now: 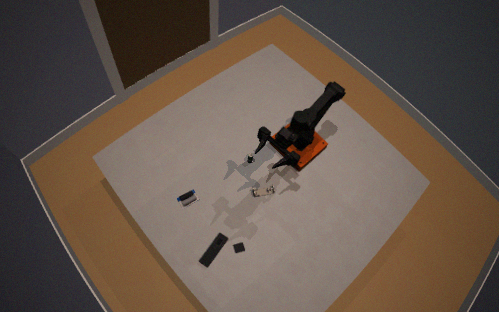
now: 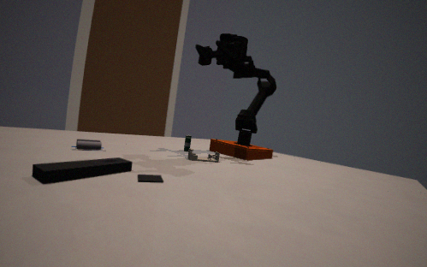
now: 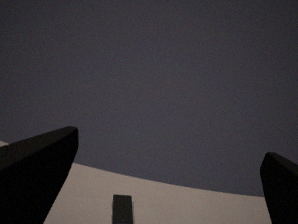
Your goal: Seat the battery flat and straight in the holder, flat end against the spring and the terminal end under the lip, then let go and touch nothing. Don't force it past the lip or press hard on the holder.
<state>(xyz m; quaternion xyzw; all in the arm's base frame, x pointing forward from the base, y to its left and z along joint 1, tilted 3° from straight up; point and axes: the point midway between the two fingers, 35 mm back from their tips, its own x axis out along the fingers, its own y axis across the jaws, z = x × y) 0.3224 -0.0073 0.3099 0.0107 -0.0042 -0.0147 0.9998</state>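
Right now the white battery is 13 cm behind my gripper tip, 14 cm to the right of it and 34 cm below it. From my gripper tip the other things lie so: black square: 23 cm ahead, 11 cm to the left, 37 cm below; long black bar: 31 cm ahead, 3 cm to the left, 35 cm below.
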